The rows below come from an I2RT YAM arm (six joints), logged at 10 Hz.
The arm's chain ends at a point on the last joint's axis. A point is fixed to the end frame.
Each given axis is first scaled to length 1.
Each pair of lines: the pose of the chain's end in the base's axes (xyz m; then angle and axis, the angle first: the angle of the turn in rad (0 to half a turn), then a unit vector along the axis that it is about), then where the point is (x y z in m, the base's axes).
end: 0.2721, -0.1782, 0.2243, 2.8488, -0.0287, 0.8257, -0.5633
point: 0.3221 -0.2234 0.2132
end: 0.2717, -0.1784, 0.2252, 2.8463, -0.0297, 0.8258, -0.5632
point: 0.3218 -0.2234 0.2141
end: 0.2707, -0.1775, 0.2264, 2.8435, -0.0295, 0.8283, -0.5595
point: 0.3209 -0.2223 0.2150
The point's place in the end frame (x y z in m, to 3 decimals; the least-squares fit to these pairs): -0.036 -0.001 0.058
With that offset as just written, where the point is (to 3 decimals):
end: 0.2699, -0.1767, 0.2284, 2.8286, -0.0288, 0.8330, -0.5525
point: 0.321 -0.221 0.217
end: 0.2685, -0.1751, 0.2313, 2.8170, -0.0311, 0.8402, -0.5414
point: 0.320 -0.218 0.219
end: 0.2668, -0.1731, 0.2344, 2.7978, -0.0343, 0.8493, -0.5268
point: 0.319 -0.215 0.221
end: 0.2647, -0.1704, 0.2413, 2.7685, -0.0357, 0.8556, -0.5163
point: 0.318 -0.211 0.228
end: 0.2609, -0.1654, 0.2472, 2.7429, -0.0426, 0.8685, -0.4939
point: 0.316 -0.203 0.232
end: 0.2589, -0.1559, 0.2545, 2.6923, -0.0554, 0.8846, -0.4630
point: 0.316 -0.190 0.239
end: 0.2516, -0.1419, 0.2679, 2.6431, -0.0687, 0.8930, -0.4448
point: 0.311 -0.172 0.253
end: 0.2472, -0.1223, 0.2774, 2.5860, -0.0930, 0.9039, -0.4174
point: 0.309 -0.147 0.262
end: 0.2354, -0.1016, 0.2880, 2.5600, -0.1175, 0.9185, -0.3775
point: 0.299 -0.121 0.271
